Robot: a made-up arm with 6 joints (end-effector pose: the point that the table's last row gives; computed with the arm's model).
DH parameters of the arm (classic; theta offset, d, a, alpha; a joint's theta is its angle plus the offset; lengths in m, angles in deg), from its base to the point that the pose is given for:
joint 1: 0 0.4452 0.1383 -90
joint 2: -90 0 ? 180
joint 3: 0 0 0.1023 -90
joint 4: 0 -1.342 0 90
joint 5: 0 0 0 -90
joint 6: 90 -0.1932 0 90
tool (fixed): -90 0 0 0
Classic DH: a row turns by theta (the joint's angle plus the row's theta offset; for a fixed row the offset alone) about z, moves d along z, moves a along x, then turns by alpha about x.
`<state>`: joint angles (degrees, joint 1 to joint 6).
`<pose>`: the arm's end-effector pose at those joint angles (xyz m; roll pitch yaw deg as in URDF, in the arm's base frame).
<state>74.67 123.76 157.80 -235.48 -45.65 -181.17</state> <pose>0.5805 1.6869 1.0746 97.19 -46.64 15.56</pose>
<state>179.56 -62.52 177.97 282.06 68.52 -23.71</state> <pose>0.9912 0.1682 -0.5650 -8.25 24.48 88.86</pose>
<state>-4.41 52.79 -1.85 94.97 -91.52 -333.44</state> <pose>1.4872 -0.3077 -0.1985 -171.25 -4.11 -91.23</pose>
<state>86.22 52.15 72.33 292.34 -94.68 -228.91</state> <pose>-0.0547 1.8739 1.3132 -61.02 22.56 172.86</pose>
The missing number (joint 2, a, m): 0.6245
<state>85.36 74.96 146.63 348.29 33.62 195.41</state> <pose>0.1040 1.0124 2.0990 -28.75 -73.94 -70.67</pose>
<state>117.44 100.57 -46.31 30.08 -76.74 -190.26</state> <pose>0.2873 -0.3487 -0.3762 -20.76 -35.46 -25.77</pose>
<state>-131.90 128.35 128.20 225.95 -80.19 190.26</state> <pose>-1.2362 -1.5827 0.2888 -90.70 -43.21 -55.56</pose>
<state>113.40 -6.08 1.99 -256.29 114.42 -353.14</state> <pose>-0.6784 1.1374 1.3034 -98.69 15.77 -133.41</pose>
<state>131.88 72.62 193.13 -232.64 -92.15 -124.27</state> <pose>0.2027 0.0038 1.6703 149.68 19.89 9.51</pose>
